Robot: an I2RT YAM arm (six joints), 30 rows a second.
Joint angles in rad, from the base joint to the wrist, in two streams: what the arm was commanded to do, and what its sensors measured. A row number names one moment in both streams.
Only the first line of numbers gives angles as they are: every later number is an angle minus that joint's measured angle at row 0.
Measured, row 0:
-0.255 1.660 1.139 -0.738 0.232 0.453
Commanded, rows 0 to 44:
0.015 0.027 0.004 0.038 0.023 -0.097
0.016 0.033 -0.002 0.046 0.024 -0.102
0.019 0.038 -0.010 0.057 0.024 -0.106
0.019 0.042 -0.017 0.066 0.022 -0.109
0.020 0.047 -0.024 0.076 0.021 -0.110
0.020 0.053 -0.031 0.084 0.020 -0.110
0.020 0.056 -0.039 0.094 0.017 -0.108
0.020 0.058 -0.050 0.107 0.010 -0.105
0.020 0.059 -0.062 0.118 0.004 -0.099
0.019 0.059 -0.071 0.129 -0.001 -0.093
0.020 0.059 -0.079 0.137 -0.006 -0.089
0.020 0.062 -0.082 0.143 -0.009 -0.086
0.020 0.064 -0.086 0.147 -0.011 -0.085
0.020 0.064 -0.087 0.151 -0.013 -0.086
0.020 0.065 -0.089 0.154 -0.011 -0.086
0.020 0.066 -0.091 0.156 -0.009 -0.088
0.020 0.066 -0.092 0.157 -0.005 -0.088
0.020 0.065 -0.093 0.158 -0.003 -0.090
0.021 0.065 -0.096 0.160 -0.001 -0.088
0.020 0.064 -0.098 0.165 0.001 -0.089
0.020 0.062 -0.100 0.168 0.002 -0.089
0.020 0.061 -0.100 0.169 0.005 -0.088
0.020 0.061 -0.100 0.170 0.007 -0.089
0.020 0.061 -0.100 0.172 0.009 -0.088
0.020 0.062 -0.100 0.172 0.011 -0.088
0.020 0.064 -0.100 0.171 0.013 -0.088
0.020 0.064 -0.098 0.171 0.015 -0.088
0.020 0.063 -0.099 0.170 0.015 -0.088
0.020 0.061 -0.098 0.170 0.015 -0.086
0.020 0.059 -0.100 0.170 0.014 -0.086
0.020 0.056 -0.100 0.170 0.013 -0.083
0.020 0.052 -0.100 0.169 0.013 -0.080
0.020 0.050 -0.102 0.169 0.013 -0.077
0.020 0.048 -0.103 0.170 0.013 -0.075
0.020 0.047 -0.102 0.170 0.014 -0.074
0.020 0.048 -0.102 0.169 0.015 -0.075
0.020 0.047 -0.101 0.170 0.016 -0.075
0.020 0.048 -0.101 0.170 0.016 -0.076
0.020 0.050 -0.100 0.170 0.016 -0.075
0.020 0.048 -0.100 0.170 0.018 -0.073
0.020 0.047 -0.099 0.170 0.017 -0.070
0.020 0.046 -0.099 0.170 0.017 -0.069
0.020 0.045 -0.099 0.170 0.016 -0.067
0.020 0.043 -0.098 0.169 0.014 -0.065
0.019 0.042 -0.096 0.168 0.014 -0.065
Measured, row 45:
0.013 0.063 -0.091 0.147 0.000 -0.075
